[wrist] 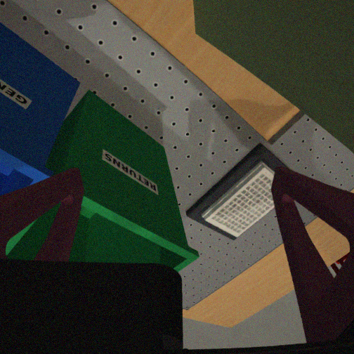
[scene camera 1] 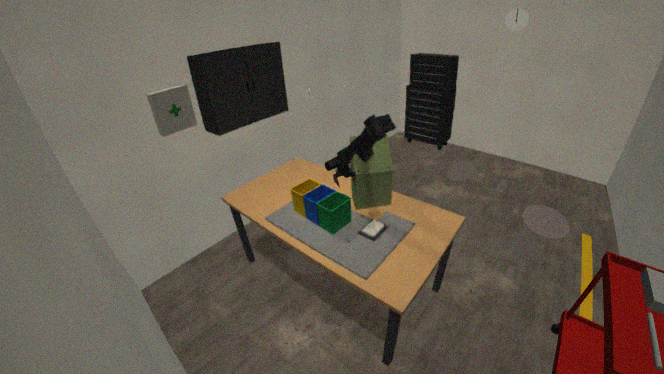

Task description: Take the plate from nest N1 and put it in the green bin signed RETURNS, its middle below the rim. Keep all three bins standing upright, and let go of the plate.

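Frame: origin at the arm's base, x ahead, y right, z down, level; centimetres.
Where they show: gripper, fingertip midpoint: [scene camera 1: 346,185]; arm's base, origin of the base link: [scene camera 1: 363,151].
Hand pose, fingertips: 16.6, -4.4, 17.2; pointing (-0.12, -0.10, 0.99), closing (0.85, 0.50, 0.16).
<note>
Each offset is from my fingertips to the top centre of the thing, as dx, dy, dz. "pt": to the spot under its first point. Level surfaces: height alone.
The white plate {-1.7, -25.6, +18.2} [scene camera 1: 373,228] [wrist: 241,202] with a grid of small wells lies flat in a dark nest {pt +5.6, -28.2, +20.1} [scene camera 1: 366,236] [wrist: 224,184] on the grey mat; no nest label can be read. The green bin {+13.8, -6.2, +2.9} [scene camera 1: 335,215] [wrist: 125,145] signed RETURNS stands upright beside the blue bin. My gripper [scene camera 1: 345,181] [wrist: 177,177] is open and empty, high above the mat behind the bins. In the wrist view the right finger overlaps the plate's near corner, and the left finger overlaps the green bin's rim.
The blue bin {+16.9, +6.6, +2.9} [scene camera 1: 313,209] [wrist: 30,95] signed GEN... and the yellow bin {+20.0, +19.4, +2.9} [scene camera 1: 298,200] stand upright in a row with the green one. A large olive-green box [scene camera 1: 372,187] [wrist: 285,55] stands behind the perforated mat {dz +20.9} [scene camera 1: 360,262] [wrist: 150,65] on the wooden table {dz +22.1} [scene camera 1: 400,290].
</note>
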